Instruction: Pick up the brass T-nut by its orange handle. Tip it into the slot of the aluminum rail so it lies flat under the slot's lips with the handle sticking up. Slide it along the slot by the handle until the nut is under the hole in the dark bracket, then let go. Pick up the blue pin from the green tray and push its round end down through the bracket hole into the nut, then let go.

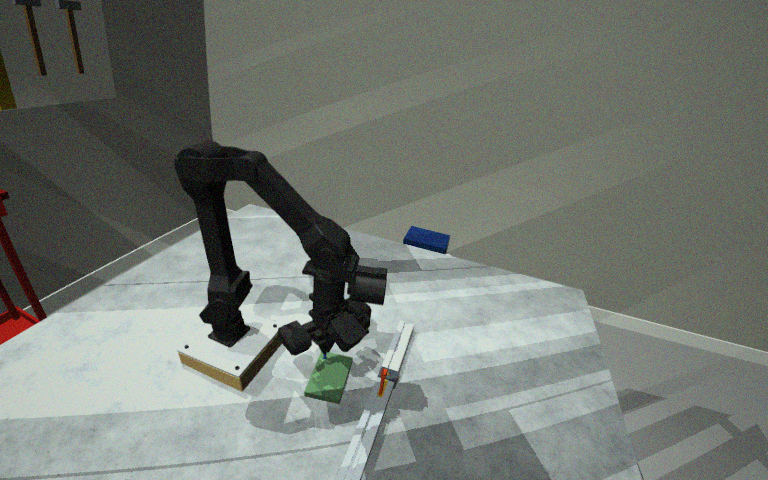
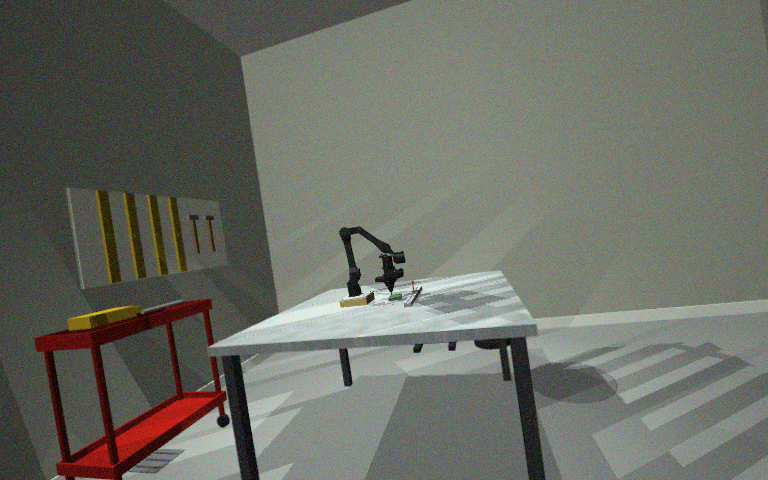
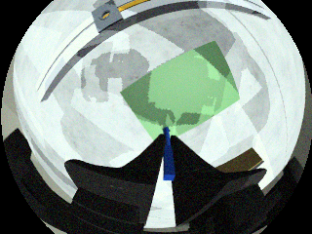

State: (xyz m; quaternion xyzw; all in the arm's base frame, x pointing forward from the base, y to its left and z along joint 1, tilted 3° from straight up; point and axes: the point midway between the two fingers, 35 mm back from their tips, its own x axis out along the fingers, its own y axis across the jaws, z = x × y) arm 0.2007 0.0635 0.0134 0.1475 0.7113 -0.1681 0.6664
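My gripper tip is now 10 mm short of the green tray, 20 mm to the left of it and 30 mm above it. The rest, counted from my gripper tip: aluminum rail (140 mm ahead, 10 mm to the right, 20 mm below); blue pin (right at my gripper tip); brass T-nut (140 mm ahead, 10 mm to the right, 10 mm above).
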